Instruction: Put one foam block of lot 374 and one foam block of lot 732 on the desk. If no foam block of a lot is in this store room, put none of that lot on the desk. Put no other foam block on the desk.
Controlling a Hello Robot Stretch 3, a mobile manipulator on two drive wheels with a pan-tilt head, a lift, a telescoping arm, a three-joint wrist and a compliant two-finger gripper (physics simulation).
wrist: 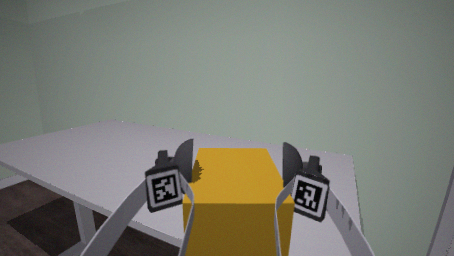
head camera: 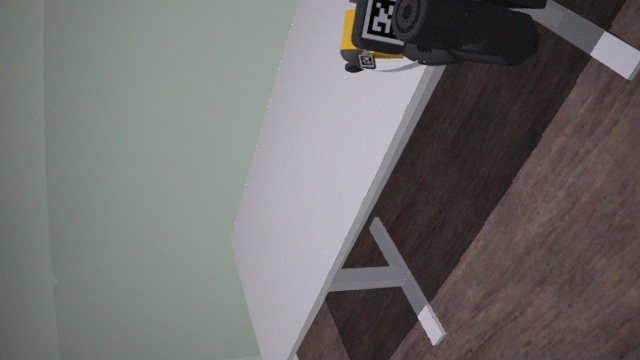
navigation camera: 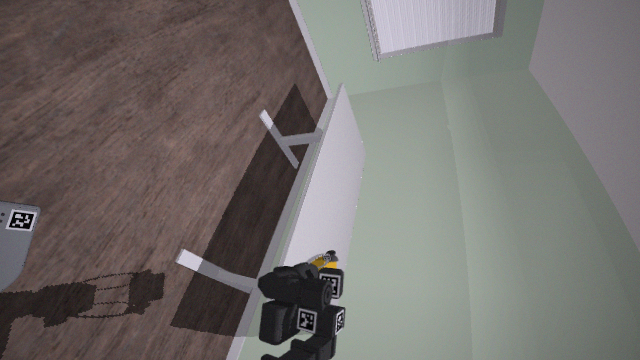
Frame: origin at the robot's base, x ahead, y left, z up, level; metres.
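Seen in the pictures: gripper, between the fingertips: [wrist: 237, 159].
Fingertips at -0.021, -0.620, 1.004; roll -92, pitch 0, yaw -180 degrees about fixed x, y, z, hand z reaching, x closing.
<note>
A point is followed by its place in that frame, as x, y, z.
A plain yellow foam block [head camera: 348, 31] @[-0.017, -0.634, 1.003] [navigation camera: 332, 265] @[-0.007, -0.619, 1.002] [wrist: 235, 175] @[-0.020, -0.595, 1.002] is between the two fingertips of my gripper [head camera: 350, 39] @[-0.021, -0.620, 1.004] [wrist: 237, 159] @[-0.021, -0.620, 1.004], which is shut on it. No lot number shows on the faces in view. The white desk [head camera: 320, 150] @[0.283, -1.225, 0.720] [navigation camera: 330, 185] @[0.380, -1.206, 0.720] [wrist: 100, 155] @[0.560, -1.310, 0.720] stands against the wall. The block and fingers are over the desk top, toward its near end in the navigation view; the wrist view shows desk top on both sides of them. The gap below the block is hidden. In the head view the wrist hides part of the block and one finger.
The desk's front edge [head camera: 372, 187] @[0.298, -0.939, 0.711] runs under the wrist. Desk feet [head camera: 431, 325] [navigation camera: 190, 260] stick out over the brown wood floor [head camera: 560, 250] @[0.464, -0.888, 0.000] [navigation camera: 125, 125] @[0.473, -0.380, 0.000]. A green wall [head camera: 150, 150] @[0.477, -1.876, 1.119] [navigation camera: 410, 200] @[0.415, -1.850, 1.136] [wrist: 240, 75] @[-0.004, -1.671, 1.043] rises behind the desk. Part of my grey base [navigation camera: 15, 250] @[-0.093, -0.138, 0.160] shows at the left.
</note>
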